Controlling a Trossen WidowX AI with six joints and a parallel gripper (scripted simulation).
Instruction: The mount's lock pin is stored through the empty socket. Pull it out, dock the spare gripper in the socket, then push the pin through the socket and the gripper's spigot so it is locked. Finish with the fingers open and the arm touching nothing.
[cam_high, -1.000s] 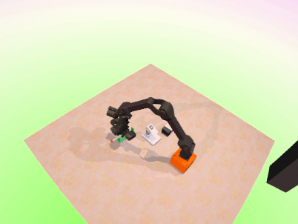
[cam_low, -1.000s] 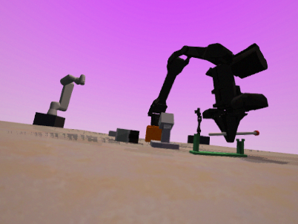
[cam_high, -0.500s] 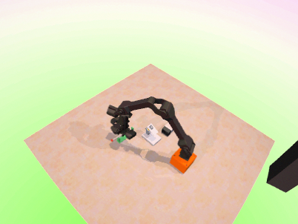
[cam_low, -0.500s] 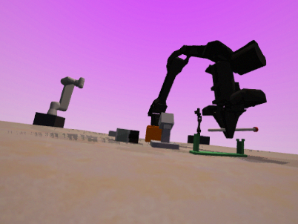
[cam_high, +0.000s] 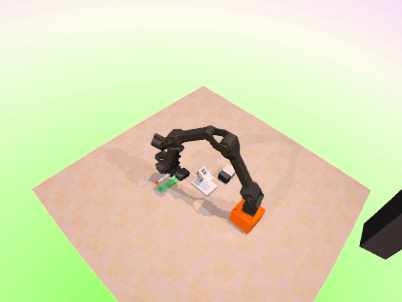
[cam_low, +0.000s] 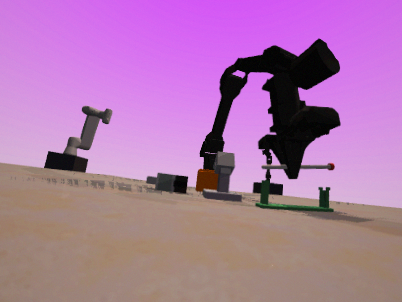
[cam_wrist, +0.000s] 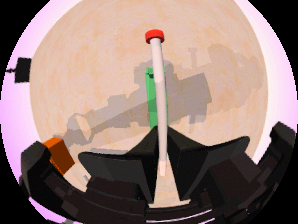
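The green cradle lies 30 mm below my gripper tip and 10 mm to the left of it. The rest, counted from my gripper tip: spare gripper (220 mm behind, 210 mm to the right, 30 mm below); grey mount (140 mm behind, 80 mm to the right).
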